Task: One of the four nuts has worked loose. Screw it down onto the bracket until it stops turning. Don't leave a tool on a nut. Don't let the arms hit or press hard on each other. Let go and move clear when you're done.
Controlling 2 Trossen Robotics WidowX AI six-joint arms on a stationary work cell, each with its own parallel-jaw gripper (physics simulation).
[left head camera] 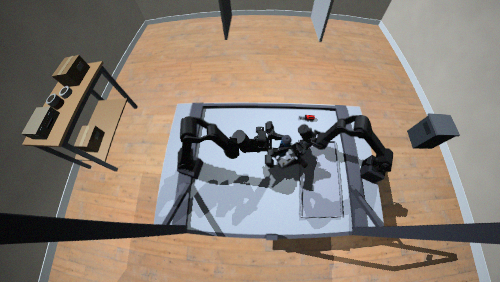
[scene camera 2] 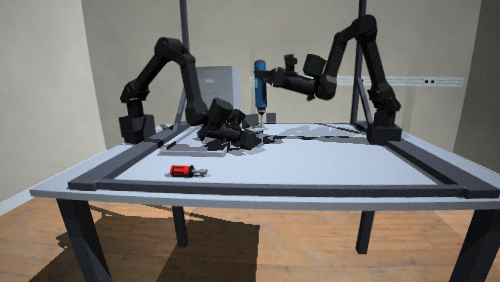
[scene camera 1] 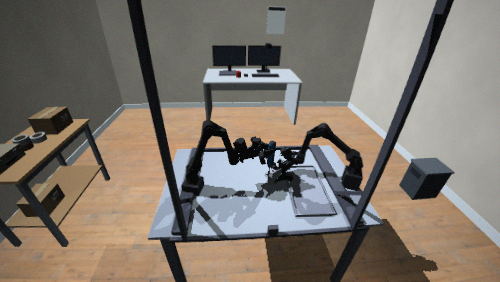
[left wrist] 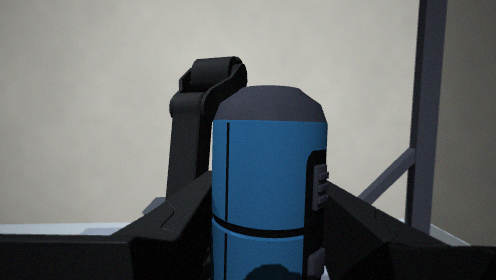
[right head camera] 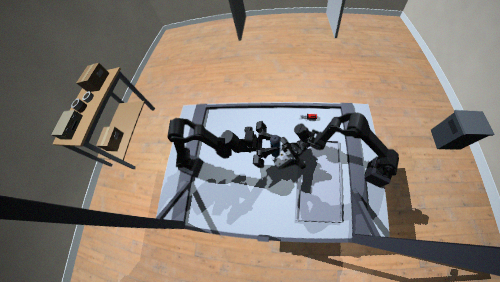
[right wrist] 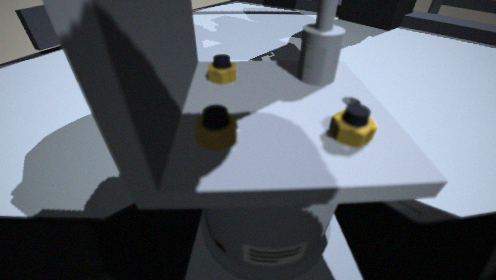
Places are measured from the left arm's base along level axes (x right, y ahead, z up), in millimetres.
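Pixels of known places: left gripper, fingertip midpoint: (left head camera: 290, 142) (scene camera 2: 254, 71) (scene camera 1: 275, 147) (left wrist: 261, 181) (right head camera: 280, 142); right gripper, fingertip midpoint: (left head camera: 281, 162) (scene camera 2: 257, 138) (scene camera 1: 271, 179) (right head camera: 279, 163) (right wrist: 266, 175); left arm's base, link origin: (left head camera: 188, 164) (scene camera 2: 384, 125) (scene camera 1: 192, 180) (right head camera: 188, 163); right arm's base, link origin: (left head camera: 378, 166) (scene camera 2: 136, 116) (scene camera 1: 354, 171) (right head camera: 383, 169).
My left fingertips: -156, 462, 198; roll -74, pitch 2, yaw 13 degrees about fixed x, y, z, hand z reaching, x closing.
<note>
Ahead of a thing's pixels: the offset from my left fingertips to its top centre, as dx, dy, dz. "*": to the spot under its first point.
A blue nut driver {+4, -22, +39} (scene camera 2: 260, 92) (left wrist: 265, 180) (scene camera 1: 271, 148) stands nearly upright, and my left gripper (left wrist: 261, 181) is shut on its handle. Its grey socket {* -1, -19, -187} (right wrist: 320, 57) covers one corner of the bracket (right wrist: 280, 165) (left head camera: 287, 160) in the right wrist view and reaches down to the plate; the nut there is hidden. Three brass nuts on dark studs show: a far-left nut {+25, +3, -192} (right wrist: 222, 73), a near-left nut {-2, +25, -192} (right wrist: 216, 132) and a near-right nut {-25, -2, -192} (right wrist: 353, 131). My right gripper (right wrist: 270, 240) is shut on the bracket's round grey base, below the plate.
A red driver {-309, +85, -234} (left head camera: 310, 117) (right head camera: 312, 116) (scene camera 2: 181, 171) lies on the table on the other side of the right gripper. A shallow framed tray {* +232, +251, -247} (left head camera: 321, 218) (scene camera 1: 316, 215) lies beside the right arm. The two grippers are close together, the left one higher. Frame posts stand around the table.
</note>
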